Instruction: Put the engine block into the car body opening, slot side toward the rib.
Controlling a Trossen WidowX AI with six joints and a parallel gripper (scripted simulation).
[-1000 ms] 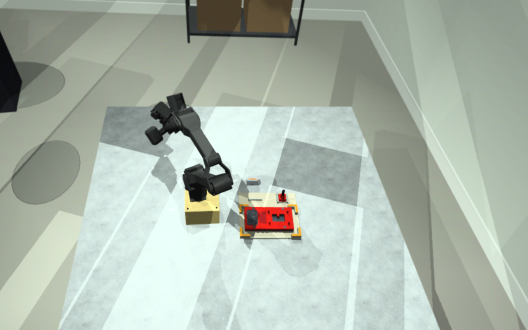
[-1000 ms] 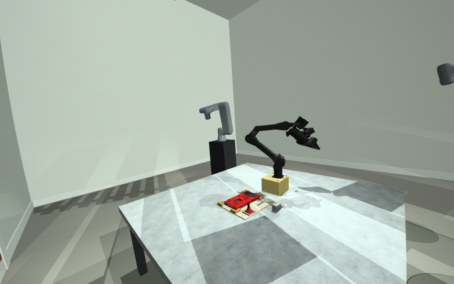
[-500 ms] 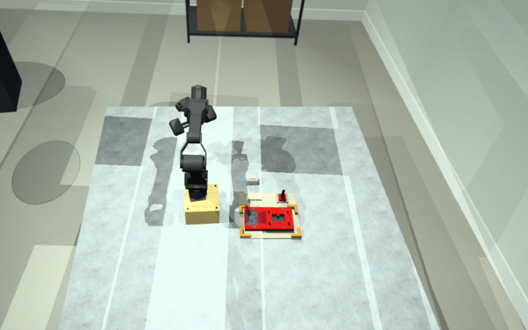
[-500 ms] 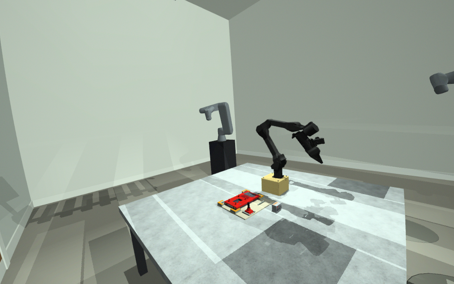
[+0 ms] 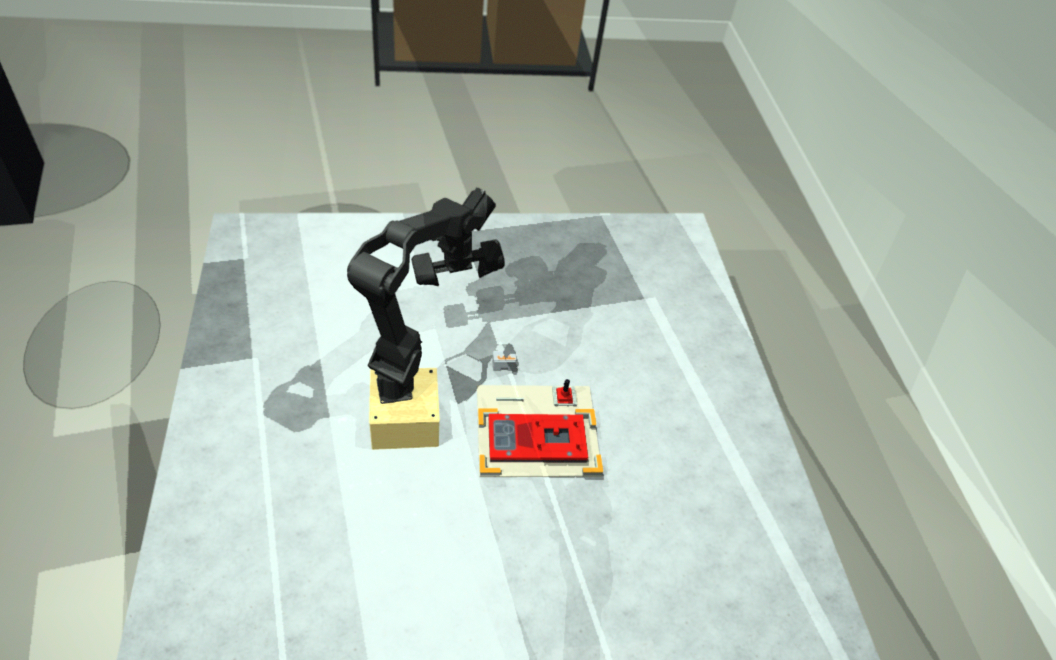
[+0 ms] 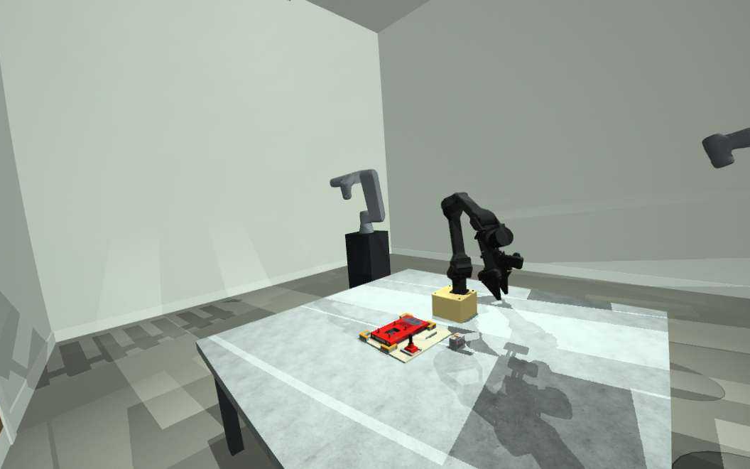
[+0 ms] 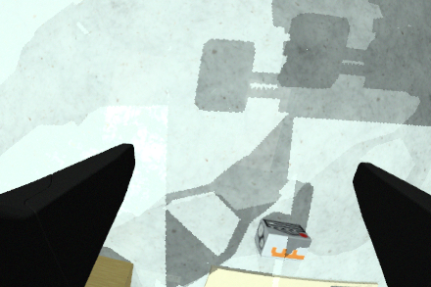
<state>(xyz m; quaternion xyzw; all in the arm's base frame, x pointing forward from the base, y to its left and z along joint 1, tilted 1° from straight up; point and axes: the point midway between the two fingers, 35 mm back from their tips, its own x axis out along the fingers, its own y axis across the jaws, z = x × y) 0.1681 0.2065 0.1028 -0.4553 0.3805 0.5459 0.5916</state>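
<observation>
My gripper tip is now 8 cm short of the grey engine block, 13 cm to the left of it and 15 cm above it.
</observation>
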